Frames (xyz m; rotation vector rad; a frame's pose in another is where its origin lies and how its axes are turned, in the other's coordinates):
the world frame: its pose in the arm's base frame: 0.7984 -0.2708 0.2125 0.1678 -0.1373 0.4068
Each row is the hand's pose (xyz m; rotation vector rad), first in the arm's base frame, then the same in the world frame.
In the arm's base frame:
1: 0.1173 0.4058 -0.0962 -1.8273 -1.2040 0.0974
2: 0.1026 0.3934 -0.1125 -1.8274 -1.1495 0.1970
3: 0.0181 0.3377 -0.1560 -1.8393 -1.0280 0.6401
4: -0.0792 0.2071 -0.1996 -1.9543 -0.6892 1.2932
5: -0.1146 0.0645 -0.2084 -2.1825 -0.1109 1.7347
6: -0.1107 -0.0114 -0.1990 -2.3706 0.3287 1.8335
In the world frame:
1: -0.4127 0.8458 -0.3623 -2.1402 -0.7296 0.0932
2: -0.4335 0.8383 -0.3744 -2.1176 -0.6640 0.1825
3: -0.5388 0.8162 -0.3980 -2.0412 -0.4992 0.6066
4: -0.6844 0.7315 -0.4062 -1.9830 -0.1065 1.2419
5: -0.7724 0.6155 -0.3843 -2.0076 0.4946 1.6938
6: -0.7962 0.5465 -0.3612 -2.0733 0.9366 1.8280

